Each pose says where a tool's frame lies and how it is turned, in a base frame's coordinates. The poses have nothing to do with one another.
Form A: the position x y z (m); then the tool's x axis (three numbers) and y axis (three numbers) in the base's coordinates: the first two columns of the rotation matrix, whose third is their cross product.
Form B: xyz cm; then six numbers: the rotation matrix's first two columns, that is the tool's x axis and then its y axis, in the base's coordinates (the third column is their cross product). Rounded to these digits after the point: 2 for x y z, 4 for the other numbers.
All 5 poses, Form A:
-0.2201 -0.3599 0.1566 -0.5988 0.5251 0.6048 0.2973 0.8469 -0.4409
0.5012 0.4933 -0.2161 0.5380 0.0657 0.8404 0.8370 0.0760 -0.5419
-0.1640 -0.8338 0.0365 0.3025 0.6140 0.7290 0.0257 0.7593 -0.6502
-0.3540 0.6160 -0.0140 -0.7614 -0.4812 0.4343 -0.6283 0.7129 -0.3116
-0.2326 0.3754 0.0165 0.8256 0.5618 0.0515 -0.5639 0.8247 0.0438
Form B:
-22.01 -35.99 15.66 -0.5988 0.5251 0.6048 0.2973 0.8469 -0.4409
50.12 49.33 -21.61 0.5380 0.0657 0.8404 0.8370 0.0760 -0.5419
-16.40 -83.38 3.65 0.3025 0.6140 0.7290 0.0257 0.7593 -0.6502
-35.40 61.60 -1.40 -0.7614 -0.4812 0.4343 -0.6283 0.7129 -0.3116
-23.26 37.54 1.65 0.8256 0.5618 0.0515 -0.5639 0.8247 0.0438

